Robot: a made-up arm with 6 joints.
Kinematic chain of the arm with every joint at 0, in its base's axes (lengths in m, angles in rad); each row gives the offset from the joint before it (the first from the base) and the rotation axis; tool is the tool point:
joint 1: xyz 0 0 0.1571 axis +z
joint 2: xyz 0 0 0 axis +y
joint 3: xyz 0 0 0.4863 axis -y
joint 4: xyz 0 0 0 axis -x
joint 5: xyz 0.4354 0 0 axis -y
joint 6: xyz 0 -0.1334 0 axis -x
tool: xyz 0 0 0
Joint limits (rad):
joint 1: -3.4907..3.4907
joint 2: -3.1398..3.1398
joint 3: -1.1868..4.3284
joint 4: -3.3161..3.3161
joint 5: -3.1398..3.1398
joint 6: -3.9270..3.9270
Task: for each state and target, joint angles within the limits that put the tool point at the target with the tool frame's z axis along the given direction. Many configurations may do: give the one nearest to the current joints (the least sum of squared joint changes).
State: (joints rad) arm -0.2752 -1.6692 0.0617 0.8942 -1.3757 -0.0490
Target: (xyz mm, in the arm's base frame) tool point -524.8 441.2 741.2 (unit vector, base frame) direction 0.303 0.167 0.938
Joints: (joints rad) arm -0.7667 -1.1458 0.7062 1.2161 -1.3615 0.4681
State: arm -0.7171 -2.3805 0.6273 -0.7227 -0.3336 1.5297
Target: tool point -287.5 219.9 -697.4 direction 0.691 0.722 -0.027
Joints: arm -1.0075 -2.8576 1.4746 -0.3426 0.2141 2.1412
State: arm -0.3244 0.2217 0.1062 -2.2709 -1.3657 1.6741
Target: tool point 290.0 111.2 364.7 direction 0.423 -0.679 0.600
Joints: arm 0.0633 -0.1112 -0.5608 -2.3384 -1.3605 1.4882
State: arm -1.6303 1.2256 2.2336 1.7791 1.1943 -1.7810
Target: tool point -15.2 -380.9 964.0 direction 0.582 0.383 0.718
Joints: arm -1.8192 0.7346 1.9583 2.2036 1.4682 -2.0974
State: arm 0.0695 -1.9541 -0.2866 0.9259 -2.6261 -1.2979
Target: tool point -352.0 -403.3 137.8 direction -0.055 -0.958 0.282
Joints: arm 0.7267 -2.5199 -0.6248 1.0400 -2.1357 -0.9618
